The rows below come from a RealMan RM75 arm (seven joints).
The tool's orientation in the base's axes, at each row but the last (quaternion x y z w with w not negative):
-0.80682, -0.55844, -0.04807, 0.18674
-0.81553, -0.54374, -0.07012, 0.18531
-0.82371, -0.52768, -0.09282, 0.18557
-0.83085, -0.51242, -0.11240, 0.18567
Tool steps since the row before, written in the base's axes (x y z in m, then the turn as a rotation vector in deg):
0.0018, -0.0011, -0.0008, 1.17, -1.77, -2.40
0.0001, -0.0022, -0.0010, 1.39, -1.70, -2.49
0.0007, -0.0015, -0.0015, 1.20, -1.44, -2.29
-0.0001, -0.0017, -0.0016, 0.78, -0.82, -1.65
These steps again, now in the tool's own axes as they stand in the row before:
-0.0005, 0.0022, 0.0001, -1.82, 2.21, 1.44
-0.0022, 0.0011, 0.0001, -1.70, 2.41, 1.53
-0.0015, 0.0015, 0.0007, -1.49, 2.10, 1.46
-0.0020, 0.0009, 0.0007, -0.94, 1.35, 1.14

